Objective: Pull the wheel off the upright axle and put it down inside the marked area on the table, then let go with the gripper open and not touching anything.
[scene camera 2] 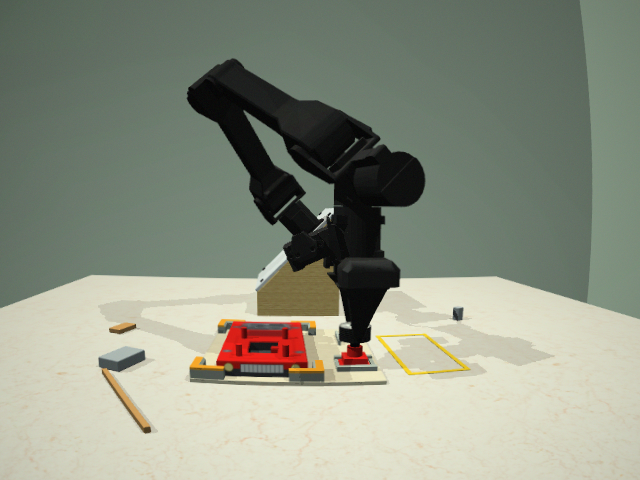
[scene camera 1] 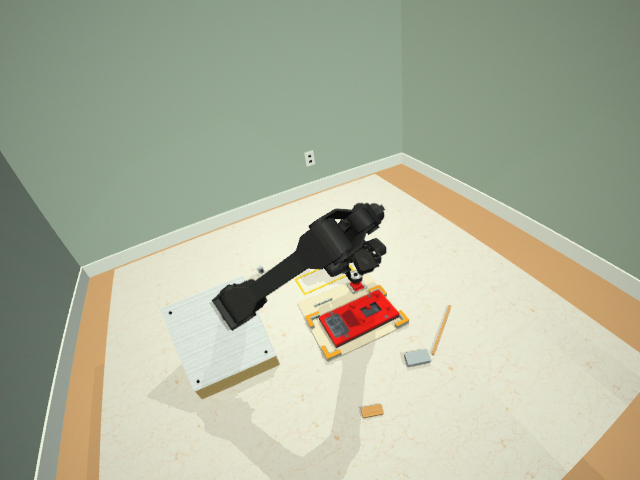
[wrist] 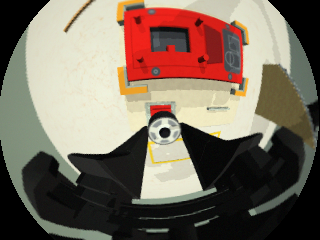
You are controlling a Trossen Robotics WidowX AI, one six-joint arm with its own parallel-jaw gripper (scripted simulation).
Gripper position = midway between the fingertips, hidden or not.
Observation:
I see my gripper (scene camera 2: pixel 354 333), a wheel (wrist: pixel 161 119), a red block assembly (scene camera 1: pixel 351 321) and a grey block (scene camera 2: pixel 122 358).
The red block assembly also shows in the wrist view (wrist: pixel 201 47). My gripper shows as well in scene camera 1 (scene camera 1: pixel 355 277) and in the wrist view (wrist: pixel 163 127). The wrist view does not show the grey block: it is out of frame.

